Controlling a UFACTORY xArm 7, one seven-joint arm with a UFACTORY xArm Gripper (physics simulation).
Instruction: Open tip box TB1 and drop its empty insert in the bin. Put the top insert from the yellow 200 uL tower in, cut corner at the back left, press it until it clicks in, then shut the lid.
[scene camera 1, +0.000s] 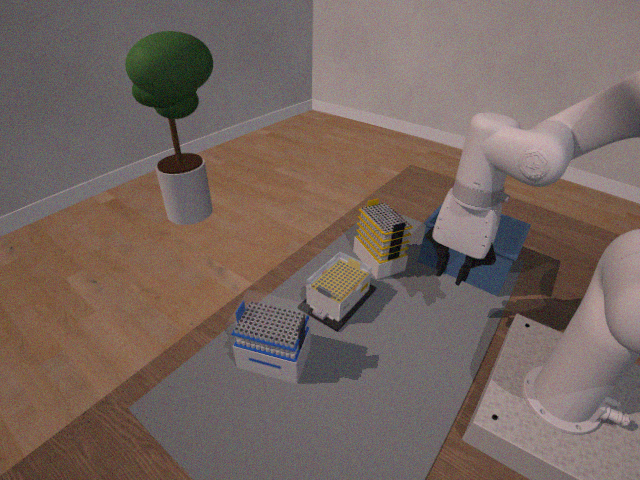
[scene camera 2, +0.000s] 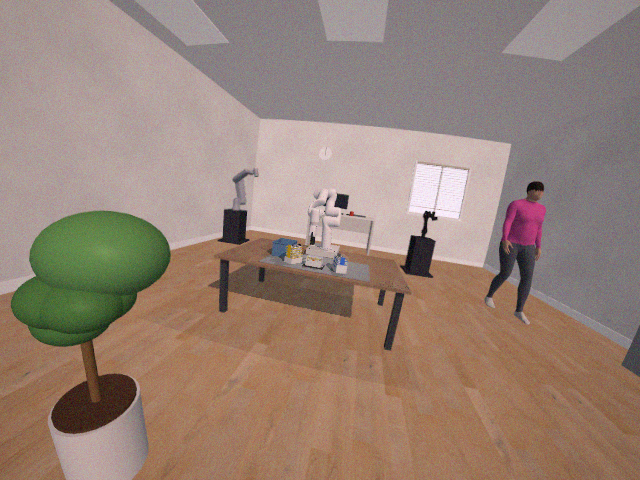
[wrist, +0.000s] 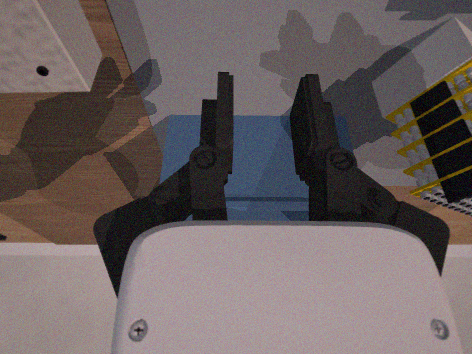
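Tip box TB1 (scene camera 1: 330, 304) (scene camera 2: 313, 262) is a white box on the mat, with a yellow insert (scene camera 1: 341, 279) whose holes show no tips. A clear lid edge (scene camera 1: 341, 255) rises around its back; I cannot tell the lid's exact position. The yellow tower (scene camera 1: 385, 235) (scene camera 2: 294, 252) (wrist: 440, 150) stands beside the bin, its top insert full of tips. The blue bin (scene camera 1: 480, 279) (scene camera 2: 281, 246) (wrist: 260, 150) stands behind my gripper in scene camera 1; its inside is largely hidden. My gripper (scene camera 1: 450, 277) (wrist: 263, 94) is open and empty, fingers partly apart, right of the tower.
A blue tip tower (scene camera 1: 268, 330) (scene camera 2: 340, 264) stands on the grey mat (scene camera 1: 361, 418), on the far side of TB1 from the yellow tower. A dark holder (scene camera 1: 338, 325) lies under TB1. The robot's base plate (scene camera 1: 504, 372) is at the right. A potted plant (scene camera 1: 186, 193) (scene camera 2: 100, 434) stands beyond the table.
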